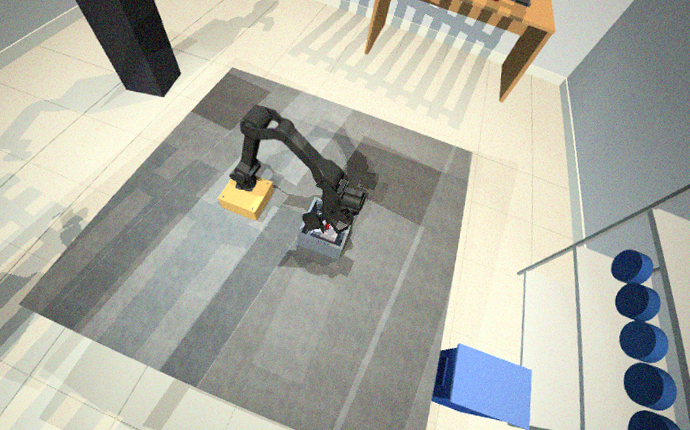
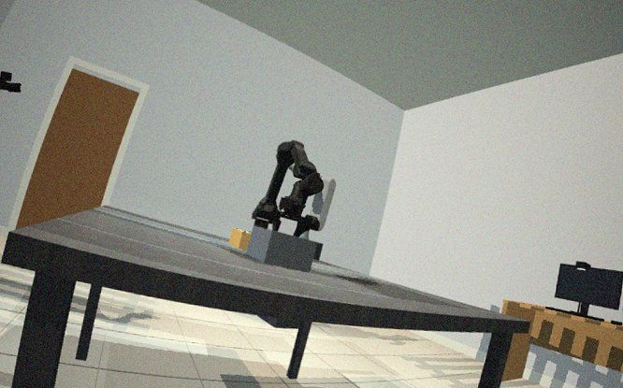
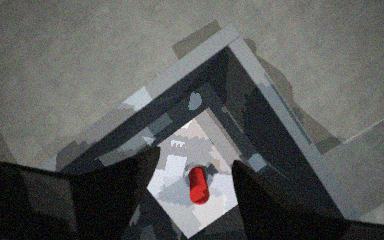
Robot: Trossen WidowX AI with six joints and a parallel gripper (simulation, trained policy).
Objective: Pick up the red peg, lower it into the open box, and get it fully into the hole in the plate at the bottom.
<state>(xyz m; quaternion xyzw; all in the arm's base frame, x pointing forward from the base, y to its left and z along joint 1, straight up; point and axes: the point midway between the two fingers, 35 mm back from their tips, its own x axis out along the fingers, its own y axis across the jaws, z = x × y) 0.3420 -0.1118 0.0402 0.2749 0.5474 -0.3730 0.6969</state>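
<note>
My gripper tip is 20 mm past the red peg, 20 mm above it and 10 mm to the right of it. Round my gripper tip: grey box (50 mm below, 20 mm behind, 10 mm to the left); then white plate (30 mm below, 20 mm behind, 10 mm to the left).
</note>
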